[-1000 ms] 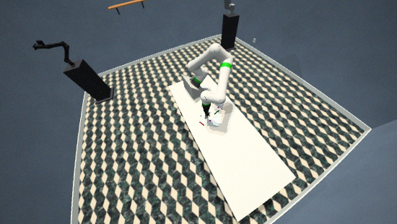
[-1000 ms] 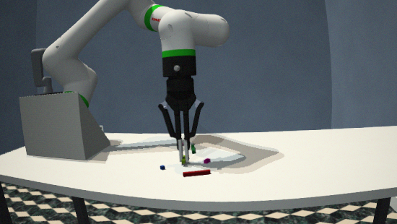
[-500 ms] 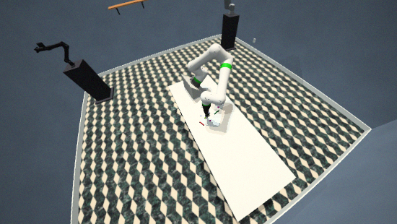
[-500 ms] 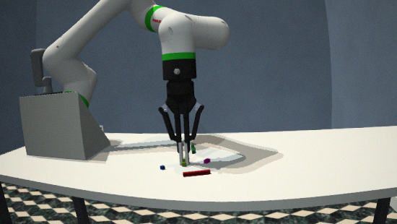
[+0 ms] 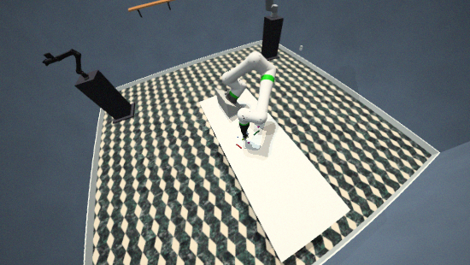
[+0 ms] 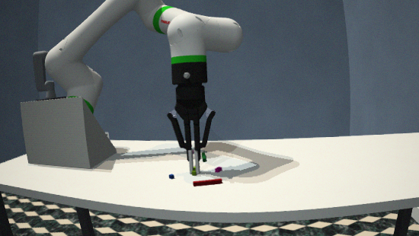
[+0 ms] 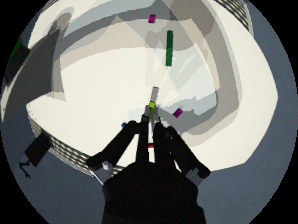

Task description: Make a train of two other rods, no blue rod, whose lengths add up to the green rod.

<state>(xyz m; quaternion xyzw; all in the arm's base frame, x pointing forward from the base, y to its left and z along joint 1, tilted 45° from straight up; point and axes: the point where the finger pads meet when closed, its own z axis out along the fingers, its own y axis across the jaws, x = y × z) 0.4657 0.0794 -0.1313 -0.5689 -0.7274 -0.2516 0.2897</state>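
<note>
Right now the lime rod is 3 cm below my hand. The rest, counted from my hand: blue rod (5 cm behind, 6 cm to the right, 3 cm below); then red rod (6 cm ahead, 8 cm to the right, 3 cm below); then grey rod (1 cm behind, 4 cm to the left, 3 cm below).
</note>
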